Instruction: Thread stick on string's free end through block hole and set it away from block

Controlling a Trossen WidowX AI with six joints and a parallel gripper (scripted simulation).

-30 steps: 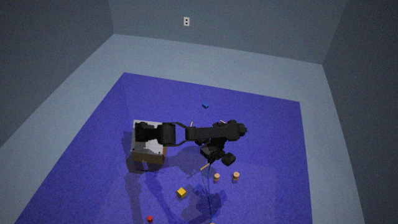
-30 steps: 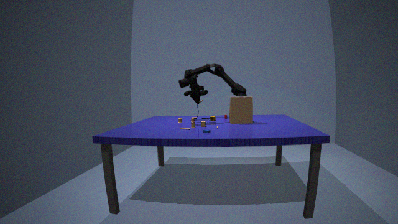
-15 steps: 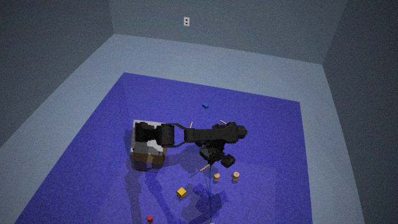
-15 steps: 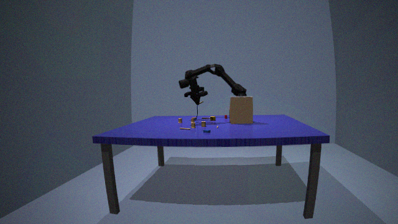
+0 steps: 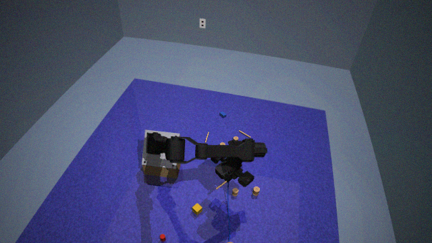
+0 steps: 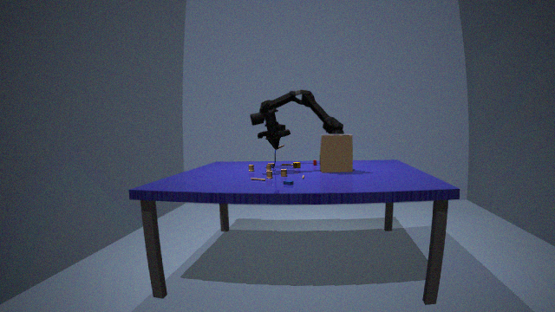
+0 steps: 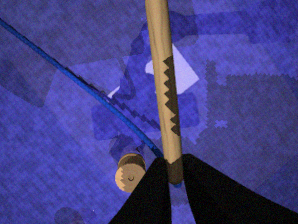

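My gripper tip is now 11 cm past the yellow wooden block, 9 cm to the left of it and 10 cm above it. The rest, counted from my gripper tip: red object (23 cm behind, 23 cm to the right, 10 cm below); thin wooden stick (1 cm behind, 1 cm to the right, 1 cm above); round wooden button (4 cm ahead, 24 cm to the right, 11 cm below).
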